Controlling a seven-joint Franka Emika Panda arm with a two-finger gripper.
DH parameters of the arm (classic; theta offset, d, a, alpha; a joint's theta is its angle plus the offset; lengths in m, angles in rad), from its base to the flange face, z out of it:
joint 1: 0 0.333 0 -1.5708
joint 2: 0 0 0 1.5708
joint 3: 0 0.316 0.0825 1.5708
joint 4: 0 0 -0.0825 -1.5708
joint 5: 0 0.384 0 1.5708
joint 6: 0 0 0.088 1.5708
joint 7: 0 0.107 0 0
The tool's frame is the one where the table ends.
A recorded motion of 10 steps. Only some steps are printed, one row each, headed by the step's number.
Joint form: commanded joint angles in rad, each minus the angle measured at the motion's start. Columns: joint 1, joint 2, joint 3, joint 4, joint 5, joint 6, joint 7.
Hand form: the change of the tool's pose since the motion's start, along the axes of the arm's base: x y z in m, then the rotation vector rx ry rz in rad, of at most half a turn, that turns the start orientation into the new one. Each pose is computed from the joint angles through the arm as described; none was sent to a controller.
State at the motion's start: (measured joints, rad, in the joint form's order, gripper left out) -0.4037 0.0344 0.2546 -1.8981 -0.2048 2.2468 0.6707
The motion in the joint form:
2: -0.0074 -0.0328 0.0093 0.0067 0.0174 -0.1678 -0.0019
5: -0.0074 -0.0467 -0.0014 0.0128 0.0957 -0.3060 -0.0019
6: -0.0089 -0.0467 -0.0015 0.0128 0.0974 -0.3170 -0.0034
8: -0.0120 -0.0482 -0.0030 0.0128 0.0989 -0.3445 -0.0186
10: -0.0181 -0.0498 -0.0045 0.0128 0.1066 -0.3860 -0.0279
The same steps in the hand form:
2: -0.0185 0.0018 0.0037 0.0154 0.1257 -0.0322
5: -0.0338 0.0006 0.0000 0.0988 0.2325 -0.0821
6: -0.0351 -0.0001 -0.0010 0.1015 0.2433 -0.0841
8: -0.0386 -0.0023 -0.0028 0.1034 0.2709 -0.0779
10: -0.0440 -0.0056 -0.0056 0.1149 0.3103 -0.0831

